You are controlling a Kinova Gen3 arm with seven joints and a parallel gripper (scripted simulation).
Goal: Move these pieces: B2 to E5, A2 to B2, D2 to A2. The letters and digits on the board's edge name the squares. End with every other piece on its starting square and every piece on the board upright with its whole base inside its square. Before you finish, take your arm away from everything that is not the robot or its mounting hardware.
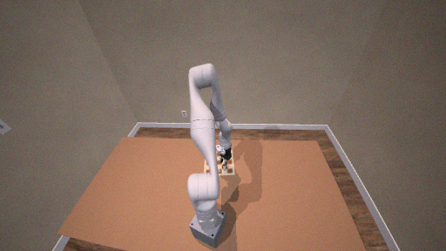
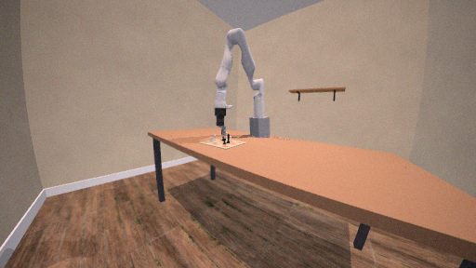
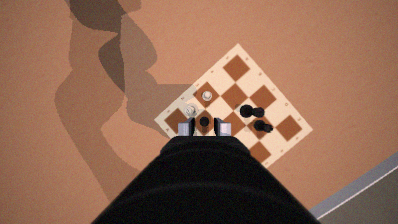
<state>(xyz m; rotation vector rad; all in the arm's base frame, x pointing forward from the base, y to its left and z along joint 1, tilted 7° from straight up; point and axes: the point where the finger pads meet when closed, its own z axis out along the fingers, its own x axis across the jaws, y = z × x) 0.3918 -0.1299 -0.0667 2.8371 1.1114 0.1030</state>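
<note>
My hand is 6 cm above the chessboard, 4 cm short of it and 3 cm to the right of it. From my hand the other things lie so: tall black piece: 7 cm to the left, 5 cm ahead, 3 cm below.
</note>
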